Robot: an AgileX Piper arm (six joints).
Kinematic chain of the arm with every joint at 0, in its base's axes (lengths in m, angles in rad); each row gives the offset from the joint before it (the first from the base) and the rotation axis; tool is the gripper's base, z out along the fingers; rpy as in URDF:
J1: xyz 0 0 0.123 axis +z
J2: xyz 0 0 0 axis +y
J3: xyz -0.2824 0 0.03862 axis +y
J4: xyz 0.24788 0 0.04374 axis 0.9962 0 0.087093
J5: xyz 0 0 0 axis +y
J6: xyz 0.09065 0 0.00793 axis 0.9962 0 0.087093
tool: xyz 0 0 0 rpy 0 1.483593 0
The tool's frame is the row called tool.
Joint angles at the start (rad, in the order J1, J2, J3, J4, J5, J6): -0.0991, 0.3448, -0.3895, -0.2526, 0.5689, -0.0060
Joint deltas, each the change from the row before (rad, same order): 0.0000, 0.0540, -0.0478, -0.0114, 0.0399, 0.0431; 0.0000, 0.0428, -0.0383, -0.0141, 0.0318, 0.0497; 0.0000, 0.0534, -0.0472, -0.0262, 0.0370, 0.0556; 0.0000, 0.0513, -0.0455, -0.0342, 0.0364, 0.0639; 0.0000, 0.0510, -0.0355, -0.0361, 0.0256, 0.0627
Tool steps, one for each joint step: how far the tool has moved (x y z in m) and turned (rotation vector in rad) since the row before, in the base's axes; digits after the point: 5 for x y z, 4 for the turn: 0.00577, -0.00191, 0.00841, 0.0322, 0.0356, -0.0299; 0.00490, -0.00185, 0.00664, 0.0331, 0.0242, -0.0330; 0.00664, -0.00283, 0.00816, 0.0258, 0.0294, -0.0408; 0.00673, -0.00338, 0.00770, 0.0230, 0.0252, -0.0484; 0.00766, -0.00343, 0.00505, 0.0180, 0.0233, -0.0466
